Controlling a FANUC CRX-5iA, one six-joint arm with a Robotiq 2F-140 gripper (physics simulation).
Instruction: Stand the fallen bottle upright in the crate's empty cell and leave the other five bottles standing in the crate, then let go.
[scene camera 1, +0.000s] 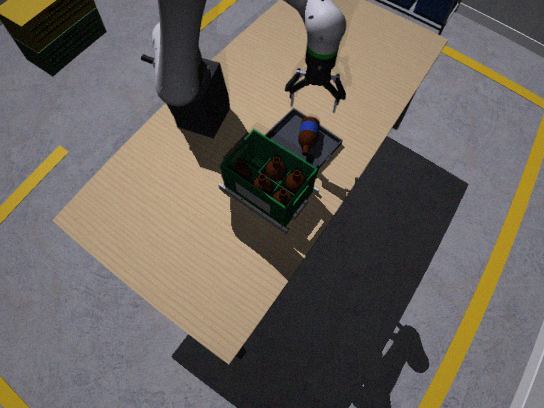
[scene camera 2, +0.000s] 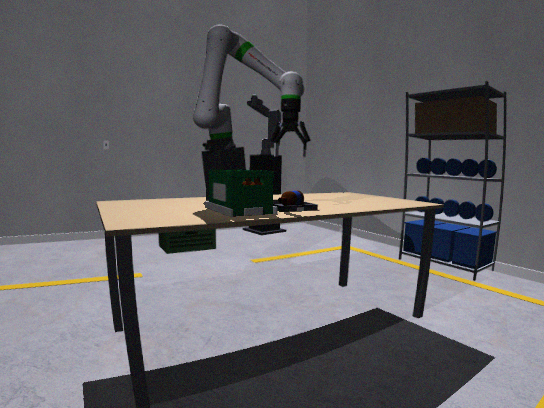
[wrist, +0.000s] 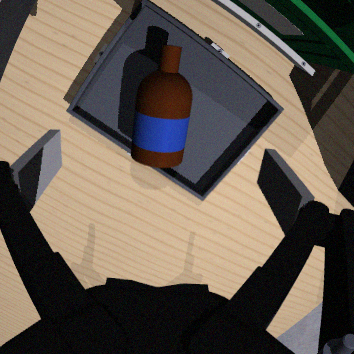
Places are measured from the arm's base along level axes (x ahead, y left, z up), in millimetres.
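Pixels of known places: gripper, fingertip midpoint: (scene camera 1: 312, 106) (scene camera 2: 289, 156) (wrist: 160, 155); arm's base, origin of the base link: (scene camera 2: 222, 148).
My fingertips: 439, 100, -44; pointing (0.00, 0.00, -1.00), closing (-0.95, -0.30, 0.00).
Observation:
Ahead of a thing's pixels: the offset from my fingertips to its top centre, as dx, dy, dz. Level surfaces: height alone.
The fallen brown bottle @(-2, +7, -162) (scene camera 1: 308, 132) (scene camera 2: 291, 197) (wrist: 162, 120) with a blue label lies on its side in a shallow grey tray @(-21, +9, -216) (scene camera 1: 286, 129) (scene camera 2: 311, 206) (wrist: 225, 117). Its base rests over the tray's rim and its neck points toward the crate side. The green crate @(-44, -250, -66) (scene camera 1: 231, 176) (scene camera 2: 240, 196) (wrist: 327, 35) stands beside the tray; several brown bottles @(-37, -208, -78) (scene camera 1: 275, 169) (scene camera 2: 252, 181) stand in it, one dark in the left corner. The back-left cell looks empty, partly in shadow. My gripper (scene camera 1: 314, 105) (scene camera 2: 291, 151) (wrist: 160, 155) is open, points down and hangs well above the bottle, touching nothing.
The crate sits against metal rails @(-61, -348, -212) (scene camera 1: 255, 209) on the wooden table @(dz -242) (scene camera 1: 165, 215) (scene camera 2: 160, 212). The black robot pedestal (scene camera 1: 205, 107) (scene camera 2: 223, 162) rises on the table's far side. A shelf rack (scene camera 2: 486, 170) stands beyond the table at the right.

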